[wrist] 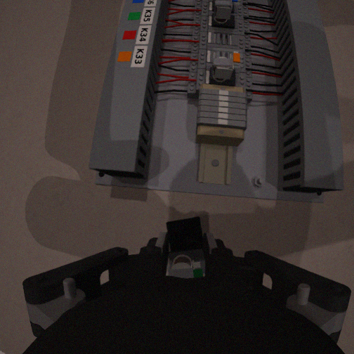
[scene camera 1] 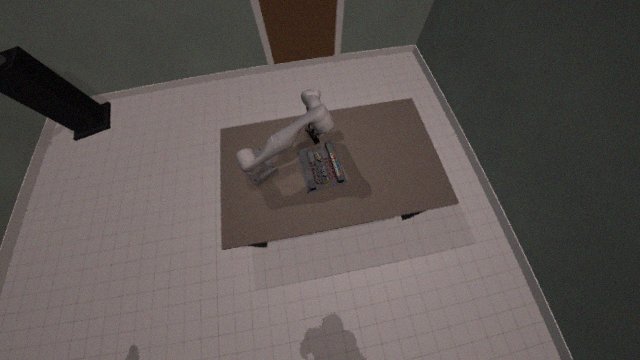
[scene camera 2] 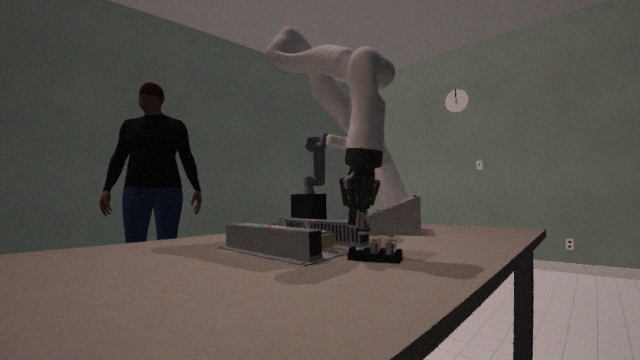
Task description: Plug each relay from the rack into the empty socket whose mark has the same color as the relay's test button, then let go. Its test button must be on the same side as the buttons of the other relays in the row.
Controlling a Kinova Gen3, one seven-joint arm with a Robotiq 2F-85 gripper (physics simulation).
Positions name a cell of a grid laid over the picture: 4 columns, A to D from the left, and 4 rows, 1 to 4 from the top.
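You can see the gripper (scene camera 2: C3), and from the wrist there's the gripper (wrist: C3) again. There's a black rack (wrist: C3) to be seen as well.
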